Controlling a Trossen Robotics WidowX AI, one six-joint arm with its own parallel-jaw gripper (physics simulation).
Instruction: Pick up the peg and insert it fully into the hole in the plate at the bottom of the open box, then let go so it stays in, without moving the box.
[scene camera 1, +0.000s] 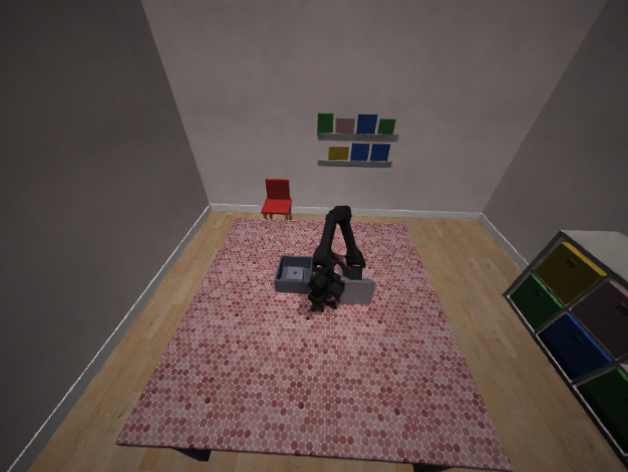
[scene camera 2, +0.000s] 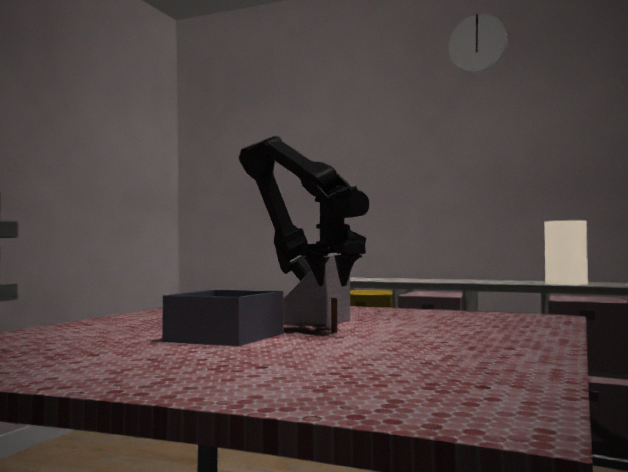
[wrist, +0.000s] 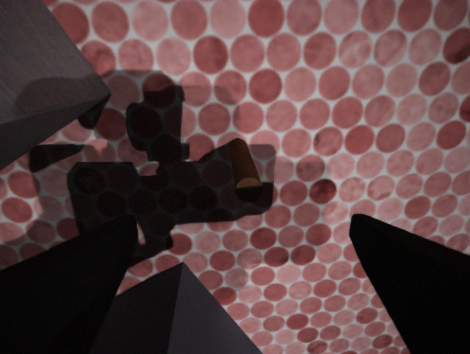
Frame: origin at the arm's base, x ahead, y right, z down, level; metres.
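Seen in the pictures: gripper, between the fingertips: (scene camera 1: 323, 297) (scene camera 2: 332, 285) (wrist: 244, 224); arm's base, origin of its link: (scene camera 1: 355, 279) (scene camera 2: 313, 279).
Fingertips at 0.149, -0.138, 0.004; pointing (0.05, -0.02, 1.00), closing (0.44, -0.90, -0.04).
Offsets run from my fingertips to a thing's top centre, as dx, dy, dz. Level surfaces: height alone.
The brown peg @(+0.000, -0.006, +0.028) (scene camera 2: 334, 315) (wrist: 244, 162) stands upright on the patterned table top. In scene camera 1 the peg cannot be made out. My gripper (scene camera 1: 324, 308) (scene camera 2: 333, 284) (wrist: 244, 224) is open and empty, pointing down. In scene camera 2 its fingertips are a little above the peg's top. In the wrist view the peg lies between the fingers' sides but above the line of the fingertips. The open grey-blue box @(+0.180, +0.173, +0.010) (scene camera 1: 293, 287) (scene camera 2: 201, 318) (wrist: 207, 320) stands beside the arm. Its light plate @(+0.180, +0.173, +0.047) (scene camera 1: 289, 277) with a small dark hole shows inside in scene camera 1.
The arm's grey wedge-shaped mount (scene camera 1: 360, 291) (scene camera 2: 309, 307) (wrist: 40, 65) stands close to the peg and the box. The table top @(dz +0.108) (scene camera 1: 304, 375) (scene camera 2: 284, 385) has a red and pink dot pattern. The arm's shadow falls around the peg in the wrist view.
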